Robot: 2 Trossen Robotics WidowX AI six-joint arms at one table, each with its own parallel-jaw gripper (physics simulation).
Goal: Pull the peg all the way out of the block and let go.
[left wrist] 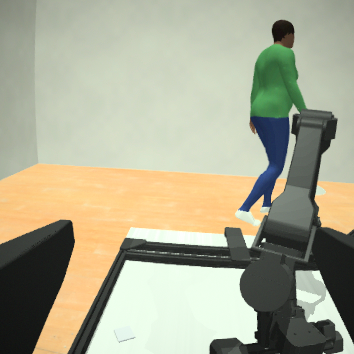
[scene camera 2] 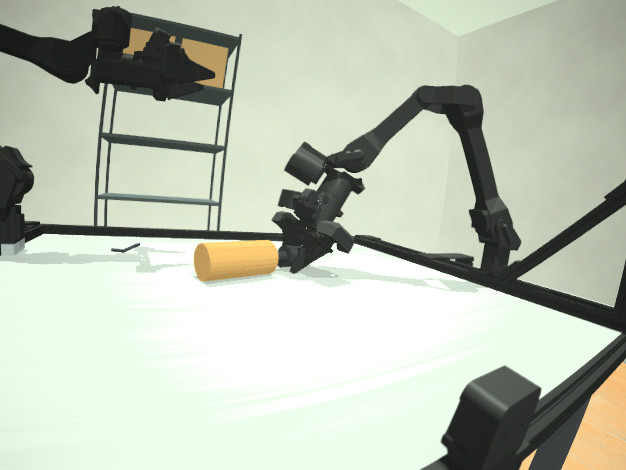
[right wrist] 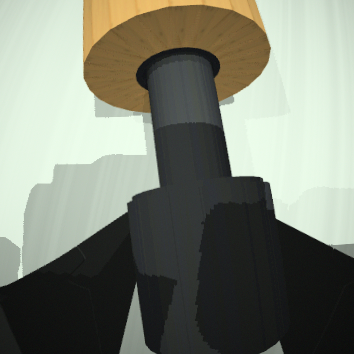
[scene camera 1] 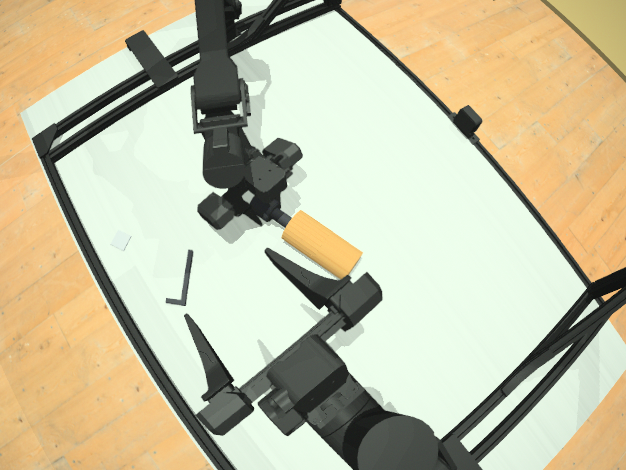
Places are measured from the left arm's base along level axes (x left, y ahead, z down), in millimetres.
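Pixels of known places: left gripper, between the fingertips: [left wrist: 197, 237] [scene camera 2: 208, 81] [scene camera 1: 225, 282]; right gripper, between the fingertips: [scene camera 2: 285, 269] [right wrist: 196, 222] [scene camera 1: 269, 216]; left arm's base, origin of its link: [scene camera 2: 0, 240]; right arm's base, origin of its link: [scene camera 2: 492, 273].
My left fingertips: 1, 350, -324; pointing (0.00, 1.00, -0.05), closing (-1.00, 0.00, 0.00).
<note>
Ahead of a thing's pixels: the offset from my left fingertips to its top centre, as dx, dy, dz. "pt": to the spot under its first point.
The block, a light wooden cylinder @(-179, +32, +287) [scene camera 1: 322, 244] [scene camera 2: 236, 260] [right wrist: 170, 25], lies on its side on the white table. The dark peg @(-162, +104, +297) [scene camera 1: 282, 218] [scene camera 2: 286, 256] [right wrist: 190, 150] has its thin shaft in the hole at the block's end; a stretch of shaft and the thick head stand outside. My right gripper [scene camera 1: 264, 209] [scene camera 2: 292, 259] [right wrist: 196, 222] is shut on the peg's head, with one finger against each side. My left gripper [scene camera 1: 226, 283] [scene camera 2: 208, 80] [left wrist: 197, 237] is open and empty, raised above the table, with one finger near the block in scene camera 1.
A dark L-shaped bar [scene camera 1: 187, 278] [scene camera 2: 125, 247] and a small pale square @(pt +78, +272, +340) [scene camera 1: 121, 240] [left wrist: 124, 334] lie on the table. A black frame [scene camera 1: 414, 78] runs around the table's edge. A shelf rack [scene camera 2: 161, 143] and a person [left wrist: 272, 90] are beyond it.
</note>
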